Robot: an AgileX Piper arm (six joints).
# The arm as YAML. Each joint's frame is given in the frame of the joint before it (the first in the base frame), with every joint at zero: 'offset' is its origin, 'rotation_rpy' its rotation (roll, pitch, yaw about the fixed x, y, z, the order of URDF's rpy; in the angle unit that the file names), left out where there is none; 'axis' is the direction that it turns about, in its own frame. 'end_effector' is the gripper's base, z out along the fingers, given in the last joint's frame.
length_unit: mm
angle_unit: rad
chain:
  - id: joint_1
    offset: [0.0, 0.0, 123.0]
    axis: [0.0, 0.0, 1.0]
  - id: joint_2
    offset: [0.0, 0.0, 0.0]
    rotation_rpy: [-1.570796, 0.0, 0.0]
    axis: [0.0, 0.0, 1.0]
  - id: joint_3
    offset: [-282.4, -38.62, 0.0]
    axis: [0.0, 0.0, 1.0]
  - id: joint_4
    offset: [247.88, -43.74, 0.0]
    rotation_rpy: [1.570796, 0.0, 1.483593]
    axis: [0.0, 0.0, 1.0]
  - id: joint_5
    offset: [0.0, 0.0, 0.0]
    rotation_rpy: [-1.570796, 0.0, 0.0]
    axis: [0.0, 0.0, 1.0]
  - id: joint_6
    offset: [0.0, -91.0, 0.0]
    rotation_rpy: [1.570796, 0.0, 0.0]
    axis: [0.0, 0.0, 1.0]
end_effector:
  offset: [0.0, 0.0, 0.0]
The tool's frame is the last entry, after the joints.
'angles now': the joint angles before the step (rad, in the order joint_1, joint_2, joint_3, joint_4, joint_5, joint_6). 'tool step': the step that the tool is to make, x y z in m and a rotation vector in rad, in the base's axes. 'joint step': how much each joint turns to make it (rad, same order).
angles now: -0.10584 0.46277 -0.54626 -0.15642 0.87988 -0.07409
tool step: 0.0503 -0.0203 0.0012 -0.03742 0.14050 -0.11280
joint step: -0.06252 0.28492 -0.08079 -0.11236 -0.05869 0.07997
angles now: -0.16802 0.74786 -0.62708 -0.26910 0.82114 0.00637
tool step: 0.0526 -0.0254 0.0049 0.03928 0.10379 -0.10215
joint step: -0.08858 0.27403 -0.15727 0.00507 -0.00363 0.01850
